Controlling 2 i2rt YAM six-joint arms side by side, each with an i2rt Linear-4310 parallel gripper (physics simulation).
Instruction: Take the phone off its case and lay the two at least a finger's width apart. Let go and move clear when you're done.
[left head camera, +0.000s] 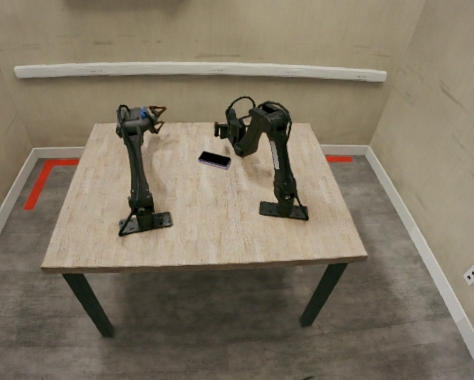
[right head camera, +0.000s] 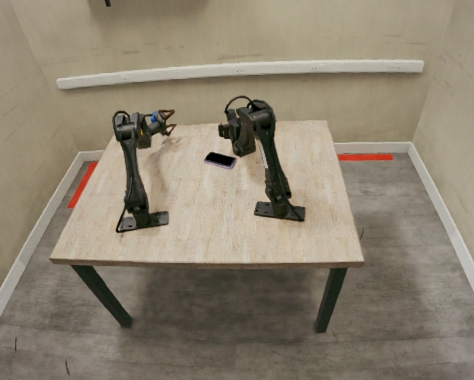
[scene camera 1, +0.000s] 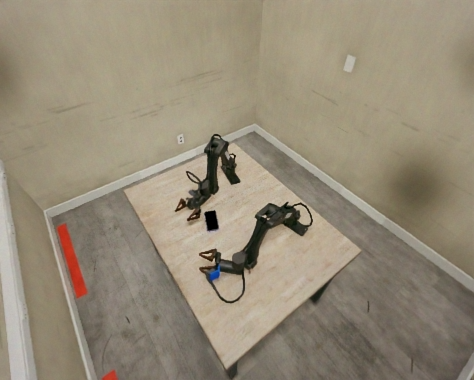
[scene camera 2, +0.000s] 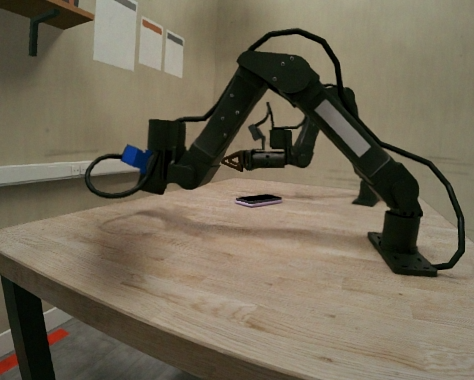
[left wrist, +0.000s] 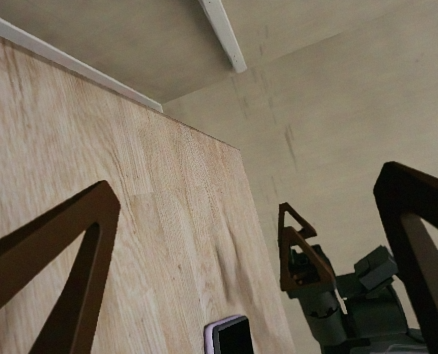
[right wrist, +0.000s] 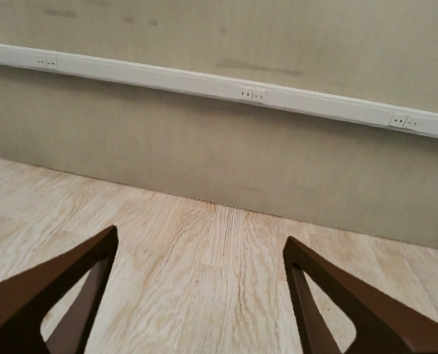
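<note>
The phone (left head camera: 215, 158) (right head camera: 220, 159) (scene camera 1: 211, 220) (scene camera 2: 259, 198) (left wrist: 236, 336) lies flat, black screen up, on the table. Its lavender case (scene camera 2: 262, 203) (left wrist: 208, 337) shows as a rim around and under it; the two are together. My left gripper (left head camera: 163, 117) (right head camera: 174, 119) (scene camera 1: 200, 262) (left wrist: 238, 184) is open and empty, above the table to the phone's upper left in the head views. My right gripper (scene camera 1: 182, 214) (right wrist: 204, 239) is open and empty, above the table behind the phone in the head views. The phone does not show in the right wrist view.
The wooden table (left head camera: 200, 225) (right head camera: 200, 225) carries both arm bases (left head camera: 145, 222) (left head camera: 284, 210). The right forearm hangs close to the phone's right in the head views. The table's far edge lies beyond both grippers, with a white rail (left head camera: 200, 68) (right wrist: 165, 77) on the wall.
</note>
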